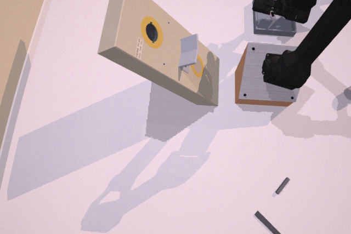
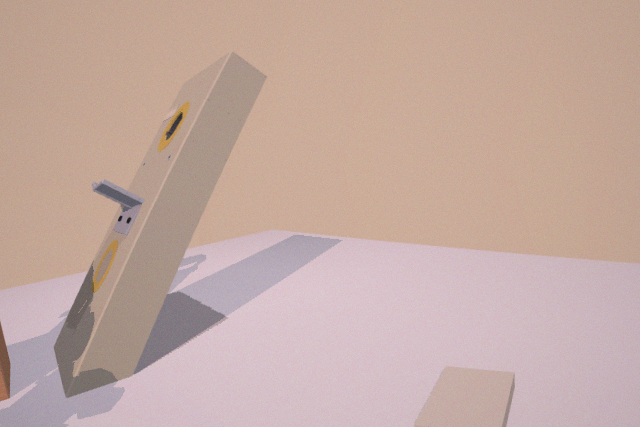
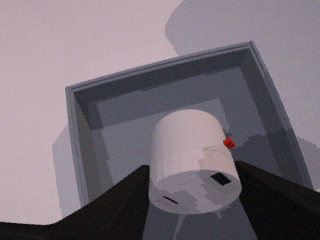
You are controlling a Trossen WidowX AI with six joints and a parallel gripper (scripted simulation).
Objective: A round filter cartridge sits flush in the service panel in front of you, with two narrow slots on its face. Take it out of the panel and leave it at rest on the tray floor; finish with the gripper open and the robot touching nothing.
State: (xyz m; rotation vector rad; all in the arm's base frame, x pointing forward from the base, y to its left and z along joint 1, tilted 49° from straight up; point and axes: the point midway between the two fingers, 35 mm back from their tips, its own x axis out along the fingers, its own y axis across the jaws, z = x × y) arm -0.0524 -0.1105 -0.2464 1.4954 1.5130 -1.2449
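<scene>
Now: the round filter cartridge right at my gripper tip. From my gripper tip the other things lie so: grey tray (10 mm to the right, 40 mm below); beige block (460 mm ahead, 110 mm to the right, 40 mm below); grey bracket (310 mm ahead, 280 mm to the left, 140 mm above).
</scene>
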